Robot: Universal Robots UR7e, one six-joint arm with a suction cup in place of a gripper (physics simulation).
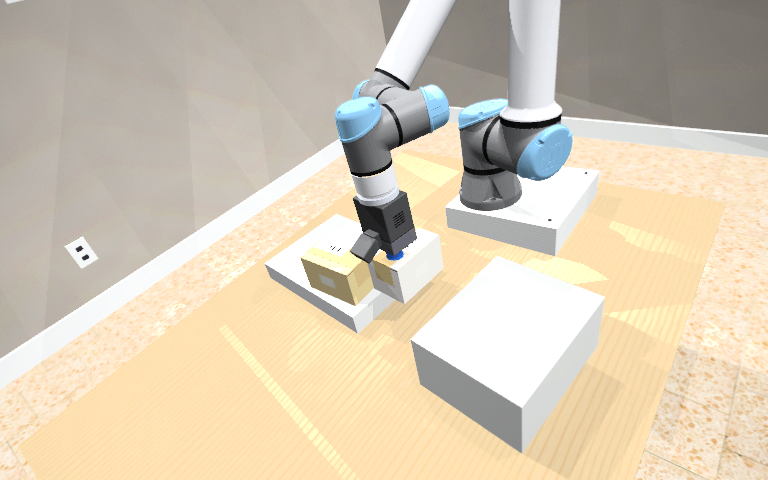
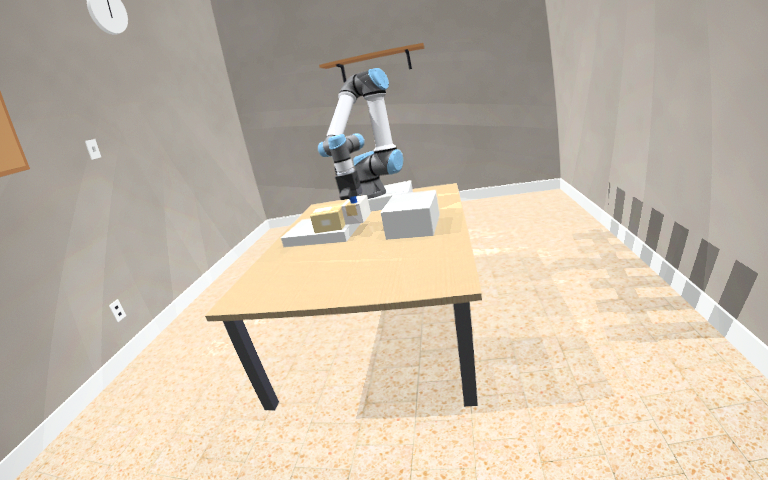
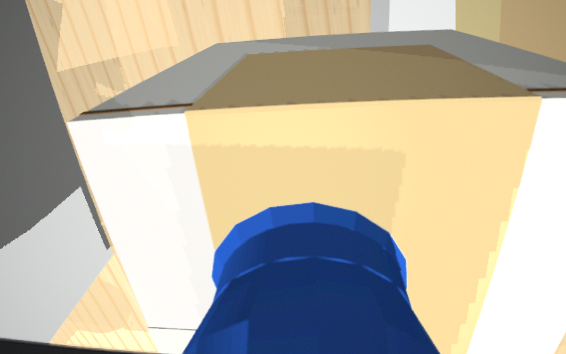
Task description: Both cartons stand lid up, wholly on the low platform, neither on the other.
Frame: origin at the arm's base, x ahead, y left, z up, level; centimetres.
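Where they show: hand at its tool point: [image 1: 396, 260] [image 2: 354, 205] [image 3: 305, 239]; arm's base at its link origin: [image 1: 490, 195] [image 2: 373, 195].
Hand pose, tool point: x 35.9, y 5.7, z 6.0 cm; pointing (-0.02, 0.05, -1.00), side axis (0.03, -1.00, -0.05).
Note:
Things, the pixels of their centre, and the offset from my tool point. Level surfaces: height alone.
- brown carton at the middle of its body: [image 1: 341, 268] [image 2: 328, 219] dx +6.6, dy -11.1, dz -3.4 cm
- low white platform at the middle of its body: [image 1: 345, 265] [image 2: 322, 229] dx +1.5, dy -18.9, dz -10.1 cm
- white carton with a tan tape stripe, body centre: [image 3: 339, 253] [image 1: 405, 262] [image 2: 356, 209] dx -3.1, dy -1.2, dz -3.2 cm
- tall white block at the middle of its body: [image 1: 508, 342] [image 2: 412, 213] dx -1.4, dy +25.3, dz -6.5 cm
- wooden table at its surface level: dz -12.5 cm
A brown carton [image 1: 333, 273] [image 2: 326, 221] [image 3: 485, 17] stands on the low white platform [image 1: 291, 259] [image 2: 298, 240] [image 3: 420, 15]. A white carton with a tan tape stripe [image 1: 420, 258] [image 2: 355, 212] [image 3: 313, 152] is at the platform's right edge, close beside the brown carton. I cannot tell whether it rests on the platform or hangs just above it. My blue suction cup [image 1: 394, 255] [image 2: 353, 198] [image 3: 310, 220] presses on the stripe on the white carton's top face and holds it.
A tall white block [image 1: 508, 341] [image 2: 409, 215] stands to the right of the cartons on the wooden table [image 1: 218, 387] [image 2: 353, 278]. The arm's base sits on a white plinth [image 1: 554, 222] behind.

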